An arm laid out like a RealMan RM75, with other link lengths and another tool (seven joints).
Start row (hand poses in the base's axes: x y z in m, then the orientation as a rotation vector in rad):
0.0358, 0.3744, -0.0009, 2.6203, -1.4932, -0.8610
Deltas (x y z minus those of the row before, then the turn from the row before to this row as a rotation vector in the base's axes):
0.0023, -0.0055, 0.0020, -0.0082, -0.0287, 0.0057
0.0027, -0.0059, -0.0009, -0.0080, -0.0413, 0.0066
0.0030, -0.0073, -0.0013, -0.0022, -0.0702, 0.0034
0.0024, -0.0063, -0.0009, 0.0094, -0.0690, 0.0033
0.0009, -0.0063, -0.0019, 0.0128, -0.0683, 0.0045
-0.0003, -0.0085, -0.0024, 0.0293, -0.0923, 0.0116
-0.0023, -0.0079, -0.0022, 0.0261, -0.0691, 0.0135
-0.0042, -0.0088, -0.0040, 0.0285, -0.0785, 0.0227
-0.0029, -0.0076, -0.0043, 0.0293, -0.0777, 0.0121
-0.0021, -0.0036, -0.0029, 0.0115, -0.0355, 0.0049
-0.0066, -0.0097, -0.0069, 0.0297, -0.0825, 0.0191
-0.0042, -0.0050, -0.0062, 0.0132, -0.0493, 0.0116
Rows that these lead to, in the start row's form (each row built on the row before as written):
0.0381, 0.3689, 0.0011, -2.6409, 1.4917, 0.8185
0.0408, 0.3630, 0.0002, -2.6527, 1.4807, 0.7551
0.0438, 0.3557, -0.0011, -2.6545, 1.4614, 0.6536
0.0462, 0.3494, -0.0020, -2.6447, 1.4331, 0.5616
0.0471, 0.3431, -0.0039, -2.6308, 1.4004, 0.4743
0.0468, 0.3346, -0.0063, -2.6033, 1.3413, 0.3667
0.0445, 0.3267, -0.0085, -2.5801, 1.2886, 0.2915
0.0403, 0.3179, -0.0125, -2.5569, 1.2202, 0.2089
0.0374, 0.3103, -0.0168, -2.5232, 1.1651, 0.1278
0.0353, 0.3067, -0.0197, -2.5081, 1.1414, 0.0903
0.0287, 0.2970, -0.0266, -2.4729, 1.0757, 0.0087
0.0245, 0.2920, -0.0328, -2.4545, 1.0375, -0.0413

